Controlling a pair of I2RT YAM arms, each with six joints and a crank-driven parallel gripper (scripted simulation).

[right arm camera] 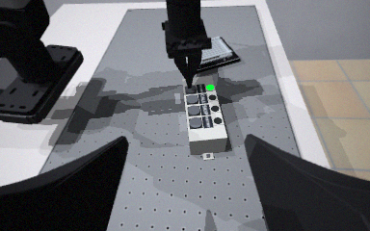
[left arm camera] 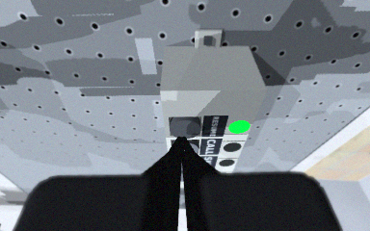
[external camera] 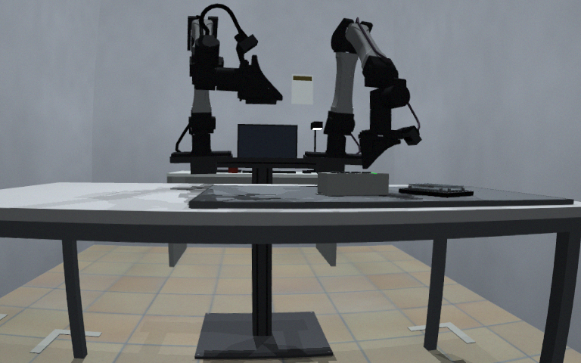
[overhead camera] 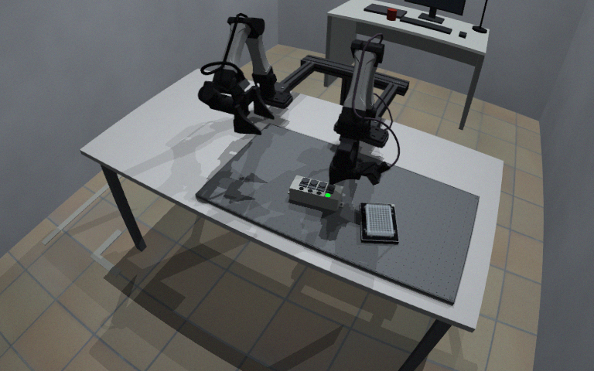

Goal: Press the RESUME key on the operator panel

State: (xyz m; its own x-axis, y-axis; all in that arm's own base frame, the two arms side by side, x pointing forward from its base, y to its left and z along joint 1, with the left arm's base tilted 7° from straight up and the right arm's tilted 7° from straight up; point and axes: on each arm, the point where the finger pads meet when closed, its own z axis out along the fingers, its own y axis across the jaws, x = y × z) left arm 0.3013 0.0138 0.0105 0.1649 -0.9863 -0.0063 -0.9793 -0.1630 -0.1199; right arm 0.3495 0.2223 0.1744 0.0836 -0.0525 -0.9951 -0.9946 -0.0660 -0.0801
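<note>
Right now the operator panel is 20 mm ahead of my left hand, 40 mm to the right of it and 30 mm below it. From my left hand the other things lie so: well plate 10 mm ahead, 190 mm to the left, 50 mm below.
</note>
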